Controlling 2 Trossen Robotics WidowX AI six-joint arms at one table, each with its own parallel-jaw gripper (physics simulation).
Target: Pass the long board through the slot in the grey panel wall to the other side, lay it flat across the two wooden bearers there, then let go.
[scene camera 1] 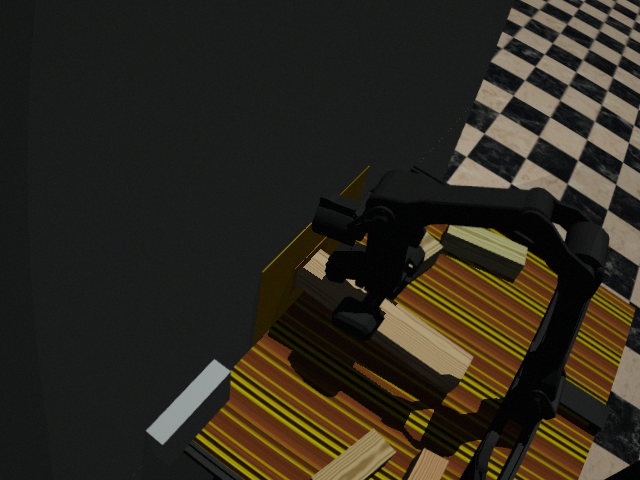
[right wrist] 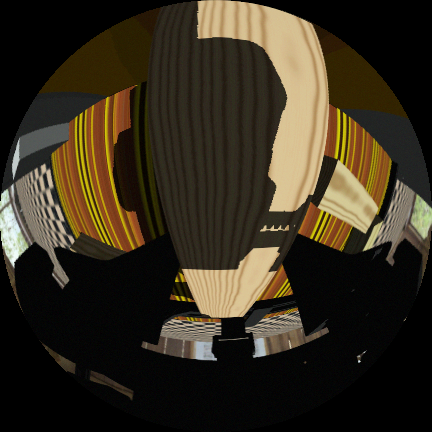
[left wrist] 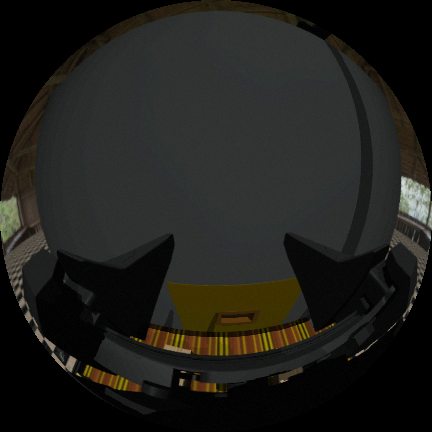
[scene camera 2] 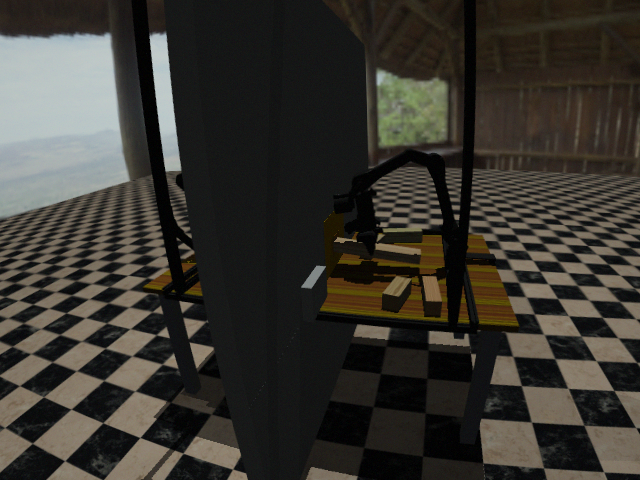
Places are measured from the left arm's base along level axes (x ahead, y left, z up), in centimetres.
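Where they show: left gripper, fingertip midpoint: (left wrist: 230, 239); right gripper, fingertip midpoint: (scene camera 1: 375, 318) (right wrist: 230, 232) (scene camera 2: 372, 251); right arm's base, link origin: (scene camera 1: 524, 408).
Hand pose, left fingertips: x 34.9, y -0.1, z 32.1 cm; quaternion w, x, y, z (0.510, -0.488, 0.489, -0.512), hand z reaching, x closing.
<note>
Things, the pixels of their top centre, and the offset from my left fingertips. "*": a spot on its surface instead.
- long pale board, top centre: (right wrist: 237, 286) (scene camera 1: 381, 304) (scene camera 2: 372, 240) dx +26.8, dy -3.6, dz -23.8 cm
- orange-rimmed slot, surface spot: (left wrist: 255, 317) * dx +8.1, dy -8.0, dz -26.1 cm
- light grey block, surface spot: (scene camera 1: 188, 403) * dx +15.0, dy -34.5, dz -24.0 cm
The long pale board (scene camera 1: 423, 341) (scene camera 2: 398, 252) (right wrist: 225, 125) is held above the striped table, its wall-side end a little higher and close to the yellow panel (scene camera 1: 279, 268) (scene camera 2: 329, 248) (left wrist: 200, 300). My right gripper (scene camera 1: 382, 291) (scene camera 2: 368, 248) (right wrist: 230, 232) is shut on the board around its middle. In the left wrist view, the orange-rimmed slot (left wrist: 255, 317) sits low in the panel; no board end shows in it. My left gripper (left wrist: 230, 239) is open and empty, facing the grey wall (scene camera 1: 155, 155) (scene camera 2: 258, 155) (left wrist: 215, 150). Pale wood (left wrist: 177, 349) (left wrist: 290, 375) shows below it, partly hidden; I cannot tell whether these are the bearers.
Two short wooden blocks (scene camera 1: 354, 454) (scene camera 2: 397, 293) (scene camera 1: 429, 465) (scene camera 2: 431, 295) lie at the near side. Another block (scene camera 1: 485, 248) (scene camera 2: 402, 236) (right wrist: 345, 195) lies beyond the right gripper. A light grey block (scene camera 1: 188, 403) (scene camera 2: 313, 289) juts out at the wall beside the table edge.
</note>
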